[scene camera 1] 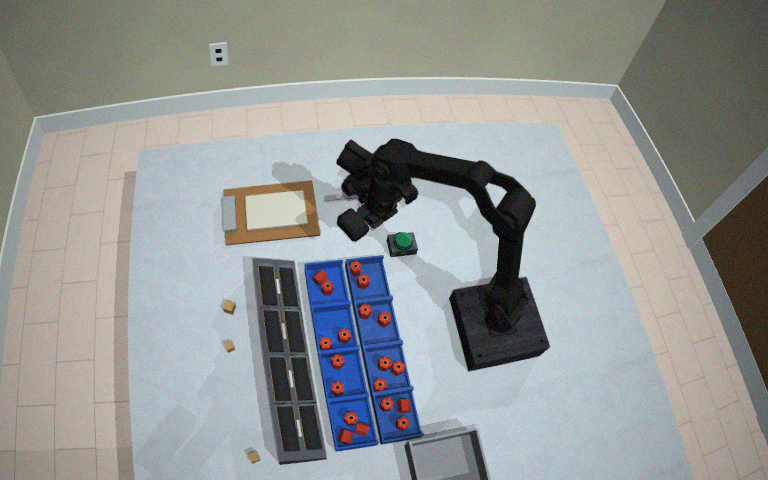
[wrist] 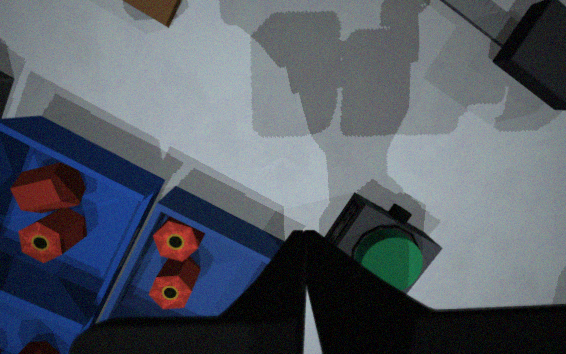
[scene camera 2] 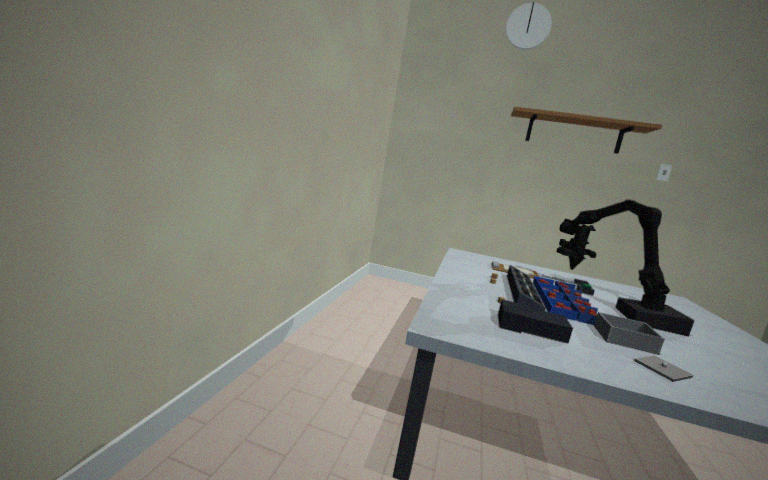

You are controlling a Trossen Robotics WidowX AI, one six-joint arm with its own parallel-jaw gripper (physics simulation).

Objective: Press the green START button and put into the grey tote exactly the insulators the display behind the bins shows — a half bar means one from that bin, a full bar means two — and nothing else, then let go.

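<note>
My gripper [scene camera 1: 378, 219] [scene camera 2: 574, 266] [wrist: 303, 241] is shut and empty, above the table near the green button [scene camera 1: 403, 240] [scene camera 2: 583, 284] [wrist: 392, 262]. Eight blue bins [scene camera 1: 331, 322] [scene camera 2: 557, 308] [wrist: 112, 162] stand in two rows of four, with red hexagonal insulators [scene camera 1: 385, 318] [wrist: 175, 241] in them. Some lie on their sides, like one red insulator [scene camera 1: 320, 277] [wrist: 37, 197] in the end bin. The display [scene camera 1: 287, 353] [scene camera 2: 525, 288] has dark windows and a short white strip in each of four sections; I cannot tell any bar levels. The grey tote [scene camera 1: 480, 452] [scene camera 2: 634, 339] is cut off in scene camera 1; no insulator shows in its visible part.
A clipboard [scene camera 1: 235, 237] lies beyond the bins. Small tan cubes [scene camera 1: 228, 306] [scene camera 2: 494, 277] lie behind the display. A black box [scene camera 2: 535, 320] stands at the display's near end. A flat grey lid [scene camera 2: 662, 367] lies near the tote. A dark block [wrist: 540, 55] shows at upper right in the wrist view.
</note>
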